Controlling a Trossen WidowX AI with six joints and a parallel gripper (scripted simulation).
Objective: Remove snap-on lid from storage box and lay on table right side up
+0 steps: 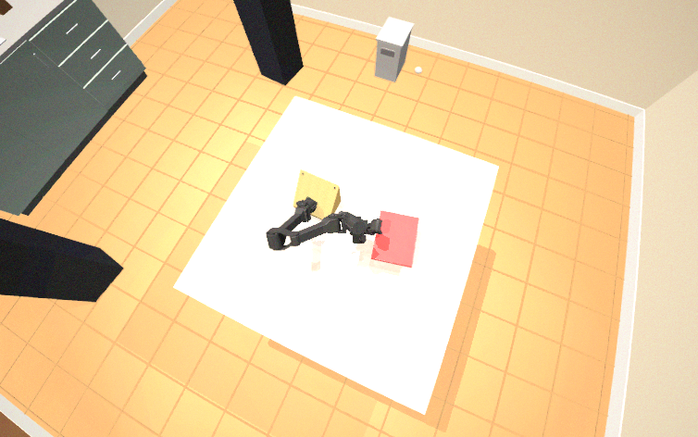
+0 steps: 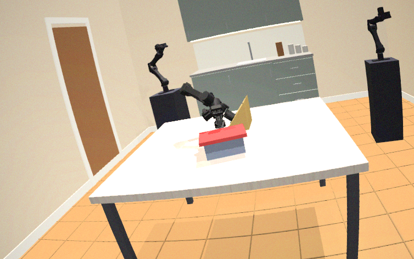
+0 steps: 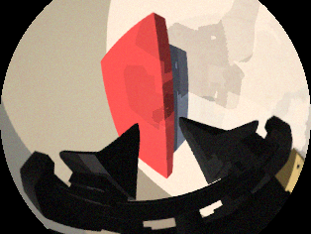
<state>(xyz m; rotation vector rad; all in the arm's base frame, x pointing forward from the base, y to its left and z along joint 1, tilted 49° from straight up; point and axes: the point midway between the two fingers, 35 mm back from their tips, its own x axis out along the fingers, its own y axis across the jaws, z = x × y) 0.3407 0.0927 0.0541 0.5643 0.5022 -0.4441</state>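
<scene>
Now: gripper tip 80 mm short of the red lid and 30 mm to the right of it. Round my gripper tip: blue-grey storage box: 80 mm ahead, 30 mm to the left, 50 mm below.
</scene>
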